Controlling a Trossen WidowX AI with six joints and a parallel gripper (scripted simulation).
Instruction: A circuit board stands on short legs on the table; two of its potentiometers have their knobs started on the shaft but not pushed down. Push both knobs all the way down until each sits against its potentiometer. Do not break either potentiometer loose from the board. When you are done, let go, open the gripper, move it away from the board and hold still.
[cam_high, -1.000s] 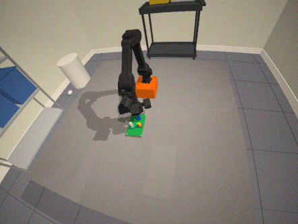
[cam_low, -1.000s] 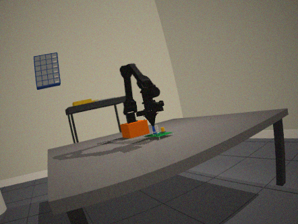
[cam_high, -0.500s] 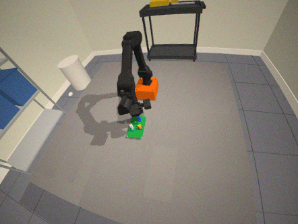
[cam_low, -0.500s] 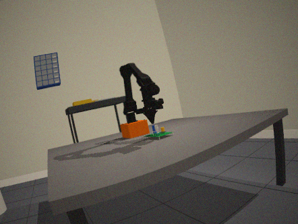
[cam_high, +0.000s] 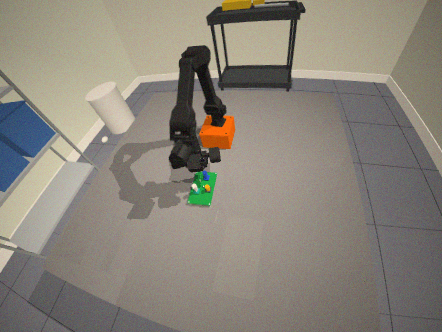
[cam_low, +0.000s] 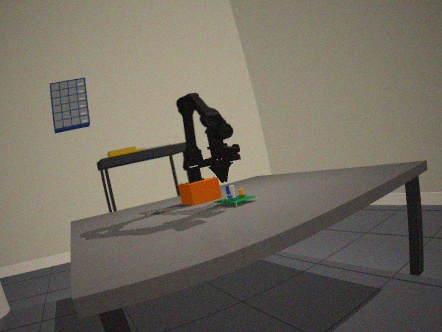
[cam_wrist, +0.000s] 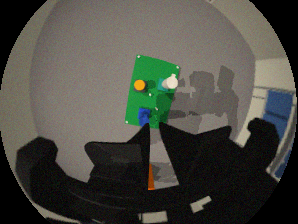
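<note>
Right now the blue knob is 3 cm below my gripper tip, 1 cm to the left of it and 1 cm behind it. Also, from my gripper tip: white knob: 7 cm ahead, 3 cm below.
</note>
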